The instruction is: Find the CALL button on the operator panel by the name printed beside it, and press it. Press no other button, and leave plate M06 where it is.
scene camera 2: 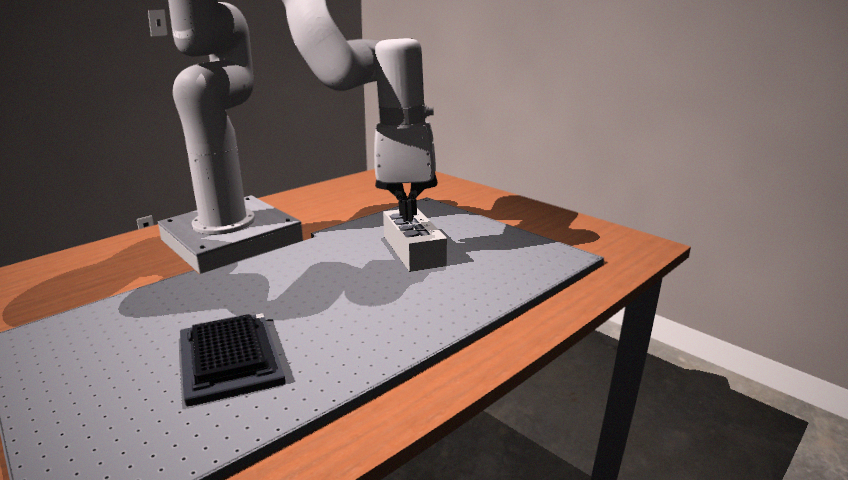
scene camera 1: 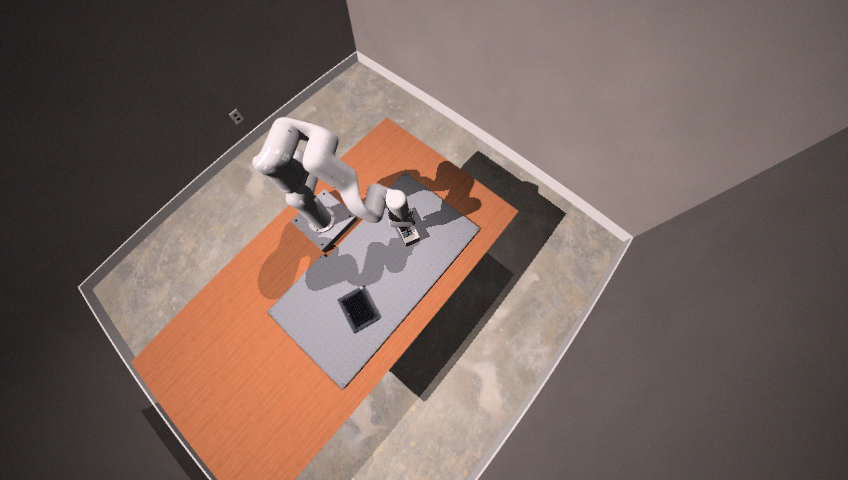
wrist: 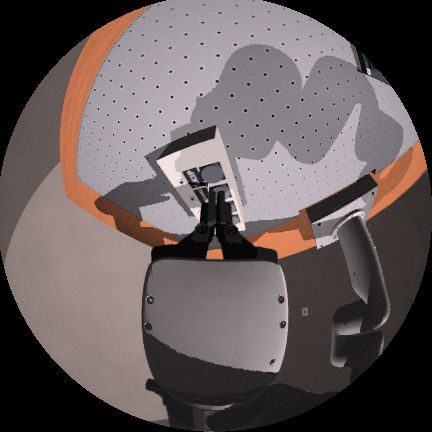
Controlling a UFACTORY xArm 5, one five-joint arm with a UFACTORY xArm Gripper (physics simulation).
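Where they show: gripper, fingertip midpoint: [scene camera 2: 408, 219] [scene camera 1: 403, 228] [wrist: 215, 199]; arm's base at its link origin: [scene camera 2: 223, 222] [scene camera 1: 322, 220] [wrist: 347, 222].
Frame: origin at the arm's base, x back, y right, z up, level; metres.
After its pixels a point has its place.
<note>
The operator panel [scene camera 1: 410, 240] @(x -0.376, y -0.211, z 0.022 m) [scene camera 2: 427, 254] @(x -0.382, y -0.217, z -0.002 m) [wrist: 225, 150] @(x -0.336, y -0.198, z -0.021 m) is a pale box with a column of round grey buttons and dark name labels. In the wrist view the end button [wrist: 212, 173] @(x -0.341, y -0.213, z 0.026 m) has a label [wrist: 192, 175] @(x -0.352, y -0.234, z 0.023 m) that seems to read SKIP. The other labels are partly covered or too small to read, so I cannot tell which button is CALL. My gripper [scene camera 2: 408, 218] @(x -0.322, y -0.225, z 0.043 m) [wrist: 215, 199] @(x -0.322, y -0.225, z 0.043 m) is shut and empty, its tips low over the panel at the button beside the end one; contact cannot be made out. Plate M06 [scene camera 1: 358, 309] @(x -0.424, y 0.158, z -0.014 m) [scene camera 2: 227, 344] @(x -0.423, y 0.157, z -0.006 m), black with many wells, sits in a dark holder.
The panel and the plate's holder [scene camera 2: 235, 389] @(x -0.499, y 0.180, z -0.020 m) stand on a grey perforated board [scene camera 1: 333, 350] @(x -0.470, y 0.350, z -0.030 m) [scene camera 2: 357, 350] @(x -0.510, y 0.013, z -0.030 m) [wrist: 150, 65] @(x -0.491, y -0.185, z -0.029 m) on the orange wooden table [scene camera 1: 202, 380] @(x -0.156, y 0.856, z -0.042 m) [scene camera 2: 505, 356] @(x -0.635, y -0.140, z -0.043 m). The arm's base block [scene camera 1: 326, 242] @(x -0.100, y 0.057, z -0.002 m) [scene camera 2: 255, 243] @(x -0.107, y -0.021, z -0.017 m) [wrist: 345, 200] @(x -0.107, y -0.018, z -0.012 m) stands beside the board. Arm shadows cross the board.
</note>
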